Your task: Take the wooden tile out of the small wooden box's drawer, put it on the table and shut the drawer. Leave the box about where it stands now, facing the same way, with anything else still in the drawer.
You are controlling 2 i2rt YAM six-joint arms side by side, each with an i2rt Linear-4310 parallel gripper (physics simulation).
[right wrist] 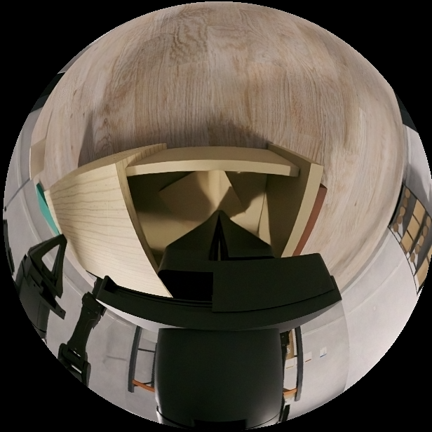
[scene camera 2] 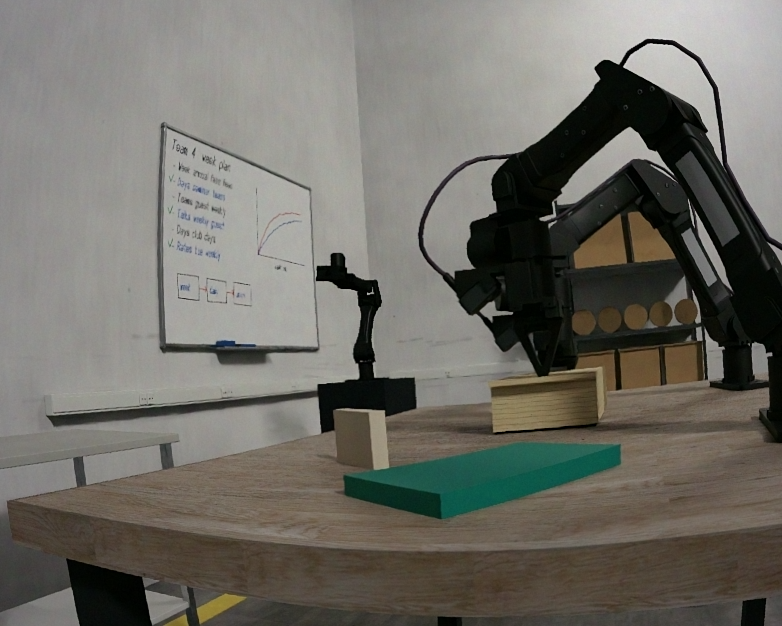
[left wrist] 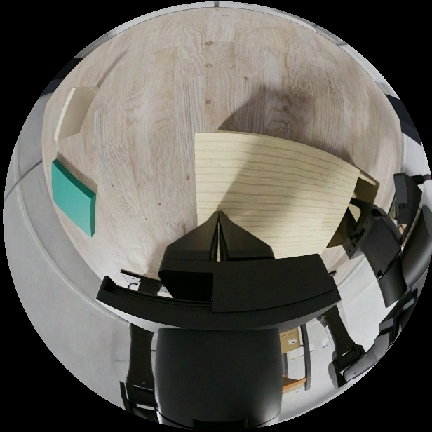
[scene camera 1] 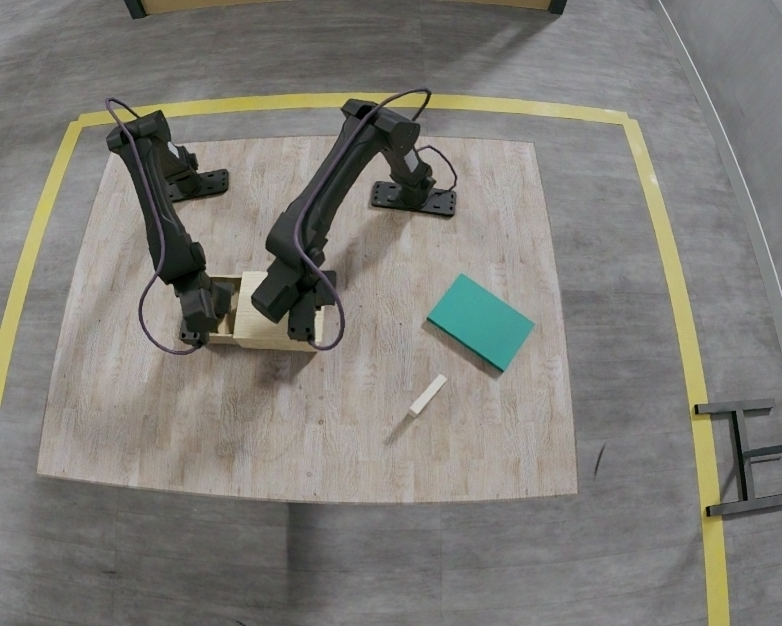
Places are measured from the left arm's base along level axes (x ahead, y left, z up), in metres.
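Pixels of known places: left gripper, fingertip midpoint: [scene camera 2: 543,376]; right gripper, fingertip midpoint: [scene camera 1: 223,315]; left arm's base at its link origin: [scene camera 1: 414,199]; right arm's base at its link origin: [scene camera 2: 738,386] [scene camera 1: 191,187].
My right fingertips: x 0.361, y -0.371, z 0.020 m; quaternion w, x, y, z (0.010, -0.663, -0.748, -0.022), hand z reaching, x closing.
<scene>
For each thing: its top centre in the pictures, then the offset to it from my right fingertips. Level surfaces: height alone.
- small wooden box at its top centre: [scene camera 2: 550,374] [scene camera 1: 280,305] dx -0.022, dy +0.136, dz +0.053 m
- pale block at its top centre: [scene camera 2: 357,410] [scene camera 1: 428,393] dx +0.109, dy +0.452, dz +0.040 m
- table at its surface level: dz -0.020 m
- flat teal slab at its top centre: [scene camera 2: 488,463] [scene camera 1: 482,320] dx -0.071, dy +0.551, dz -0.002 m
The small wooden box [scene camera 1: 251,329] [scene camera 2: 544,407] [left wrist: 280,175] [right wrist: 95,200] stands on the table, its drawer [scene camera 1: 225,278] [right wrist: 215,164] open toward picture left in scene camera 1. In the right wrist view, a pale flat piece, apparently the wooden tile [right wrist: 187,192], lies at an angle inside, partly shadowed. My right gripper [right wrist: 218,215] is shut and empty, fingertips reaching into the drawer; its lower fingers are hidden in scene camera 1. My left gripper [scene camera 2: 542,373] [left wrist: 218,216] is shut and empty, its tips at the top of the box.
A pale block [scene camera 1: 428,394] [scene camera 2: 360,438] [left wrist: 77,112] stands upright on the table [scene camera 1: 195,424], near a flat teal slab [scene camera 1: 481,321] [scene camera 2: 482,473] [left wrist: 73,197]. Both arms reach close together over the box. The drawer front has a reddish-brown outer face.
</scene>
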